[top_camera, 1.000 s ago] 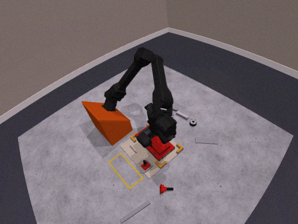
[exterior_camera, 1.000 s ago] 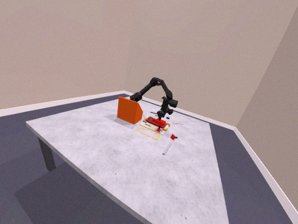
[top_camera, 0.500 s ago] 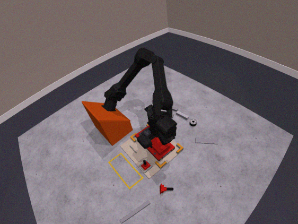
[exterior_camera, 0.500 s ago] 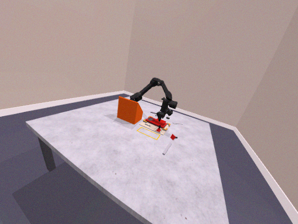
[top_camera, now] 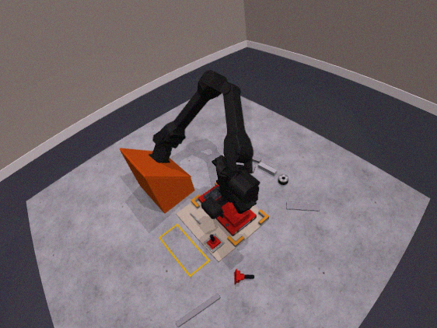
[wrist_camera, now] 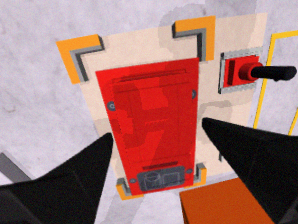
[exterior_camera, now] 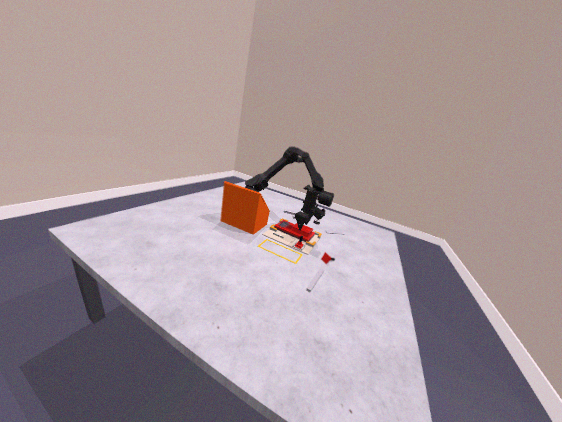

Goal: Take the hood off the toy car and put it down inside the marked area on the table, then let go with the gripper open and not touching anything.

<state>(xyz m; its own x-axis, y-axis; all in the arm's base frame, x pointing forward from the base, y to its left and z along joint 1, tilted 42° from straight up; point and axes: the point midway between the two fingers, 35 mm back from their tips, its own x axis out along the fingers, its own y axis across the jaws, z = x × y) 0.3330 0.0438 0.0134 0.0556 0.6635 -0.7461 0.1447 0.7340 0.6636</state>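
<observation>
The red hood lies 1 cm below my gripper tip. Also, from my gripper tip: beige base plate 4 cm below, 3 cm behind, 2 cm to the right; then small wheel 24 cm to the left, 5 cm ahead, 4 cm below.
</observation>
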